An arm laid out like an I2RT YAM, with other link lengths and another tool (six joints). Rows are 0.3 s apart.
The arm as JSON. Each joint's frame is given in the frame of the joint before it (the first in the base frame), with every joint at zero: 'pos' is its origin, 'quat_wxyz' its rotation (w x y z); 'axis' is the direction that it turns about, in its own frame. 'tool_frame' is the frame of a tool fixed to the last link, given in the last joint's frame.
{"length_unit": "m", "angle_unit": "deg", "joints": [
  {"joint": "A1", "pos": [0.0, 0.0, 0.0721], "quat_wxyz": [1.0, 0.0, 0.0, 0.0], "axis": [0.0, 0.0, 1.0]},
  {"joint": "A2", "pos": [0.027, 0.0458, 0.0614], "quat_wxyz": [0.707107, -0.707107, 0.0, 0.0], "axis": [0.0, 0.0, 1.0]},
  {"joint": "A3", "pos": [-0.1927, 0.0, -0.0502], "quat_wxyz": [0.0, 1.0, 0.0, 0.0], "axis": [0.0, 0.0, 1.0]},
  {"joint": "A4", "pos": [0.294, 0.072, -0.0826], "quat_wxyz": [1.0, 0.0, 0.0, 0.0], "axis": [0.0, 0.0, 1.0]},
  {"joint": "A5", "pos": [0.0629, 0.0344, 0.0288], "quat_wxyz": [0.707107, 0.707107, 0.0, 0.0], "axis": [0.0, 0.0, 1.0]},
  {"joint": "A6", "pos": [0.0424, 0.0, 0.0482], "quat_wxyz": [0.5, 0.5, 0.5, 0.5], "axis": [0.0, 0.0, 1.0]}
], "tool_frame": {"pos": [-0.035, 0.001, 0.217], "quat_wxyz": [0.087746, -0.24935, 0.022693, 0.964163]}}
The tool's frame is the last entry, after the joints.
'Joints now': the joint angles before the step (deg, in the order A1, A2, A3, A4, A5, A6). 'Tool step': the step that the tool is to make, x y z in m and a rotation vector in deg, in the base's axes. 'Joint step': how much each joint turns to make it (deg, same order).
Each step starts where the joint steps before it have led.
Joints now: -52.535, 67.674, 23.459, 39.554, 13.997, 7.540
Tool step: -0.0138, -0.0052, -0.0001, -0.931, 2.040, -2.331
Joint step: -0.607, -1.585, -0.954, -0.577, 1.895, -2.113
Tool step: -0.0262, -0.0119, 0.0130, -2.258, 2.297, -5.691
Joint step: -0.369, -2.538, -0.296, -0.849, 5.528, -2.976
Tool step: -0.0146, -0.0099, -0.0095, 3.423, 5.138, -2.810
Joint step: -0.908, -1.198, 3.122, -9.308, 2.105, -2.100
